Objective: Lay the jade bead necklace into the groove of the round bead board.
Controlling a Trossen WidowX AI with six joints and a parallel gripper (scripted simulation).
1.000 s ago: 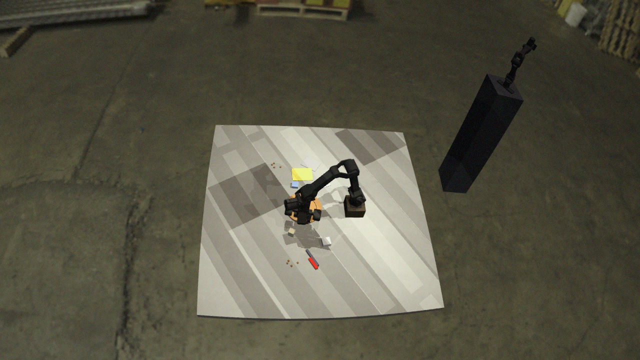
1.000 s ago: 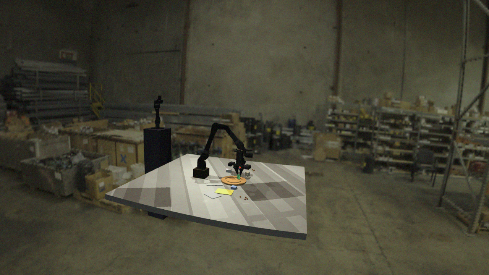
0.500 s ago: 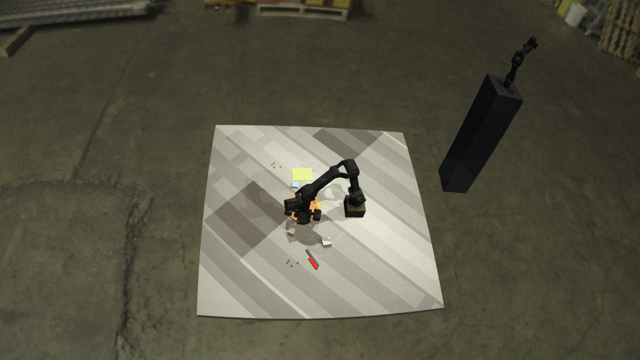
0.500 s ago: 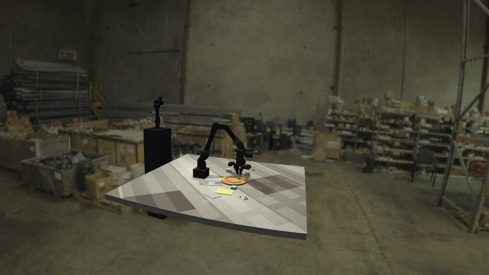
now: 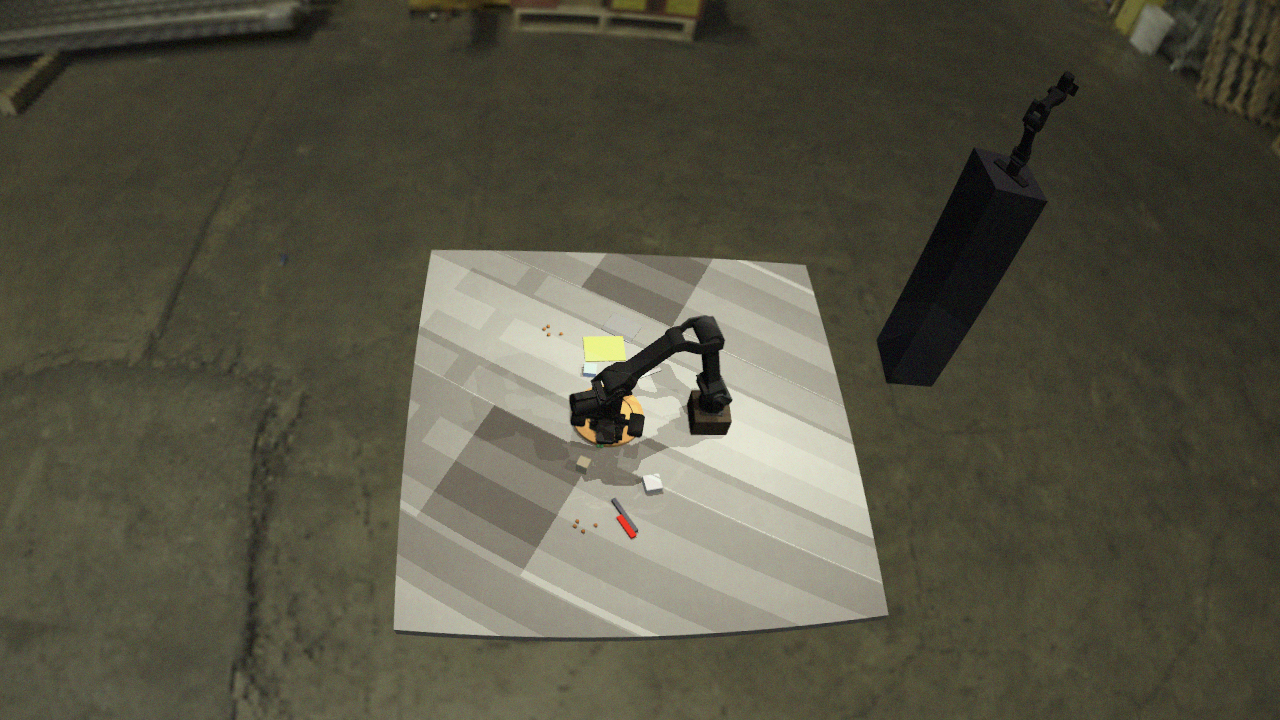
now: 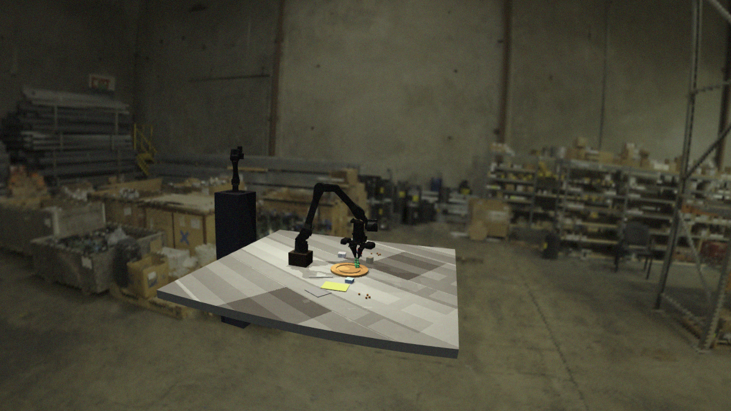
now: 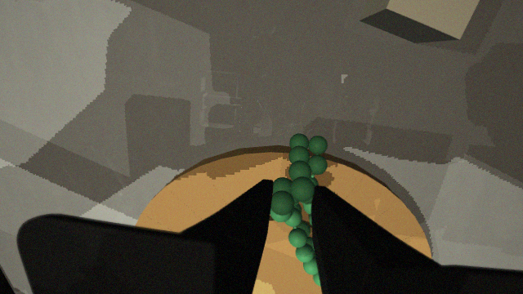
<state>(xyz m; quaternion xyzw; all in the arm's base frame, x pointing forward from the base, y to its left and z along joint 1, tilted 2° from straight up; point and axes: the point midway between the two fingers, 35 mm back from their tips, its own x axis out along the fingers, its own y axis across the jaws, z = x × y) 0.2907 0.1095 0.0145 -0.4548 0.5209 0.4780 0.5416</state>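
Now: gripper tip 5 cm short of the cream cube, 8 cm to the right of it and 3 cm above it. Also, from my gripper tip: red-handled tool: 6 cm behind, 23 cm to the left, 4 cm below; then white strip: 11 cm behind, 25 cm to the right, 4 cm below; then blue block: 4 cm ahead, 25 cm to the right, 4 cm below.
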